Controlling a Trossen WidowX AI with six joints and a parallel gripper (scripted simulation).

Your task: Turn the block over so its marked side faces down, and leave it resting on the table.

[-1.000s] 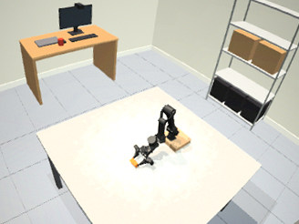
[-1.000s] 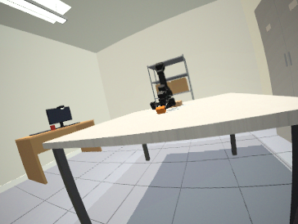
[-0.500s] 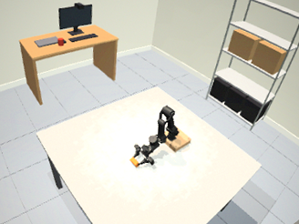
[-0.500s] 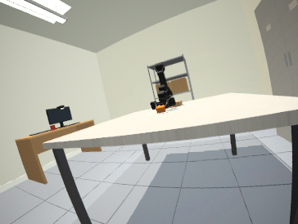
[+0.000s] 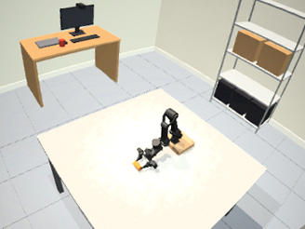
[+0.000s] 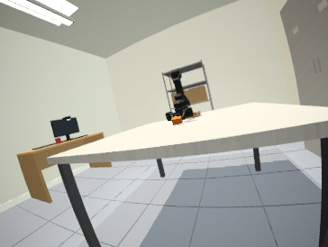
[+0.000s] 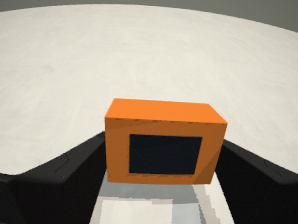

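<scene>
Right now my gripper tip is 1 cm past the block.
</scene>
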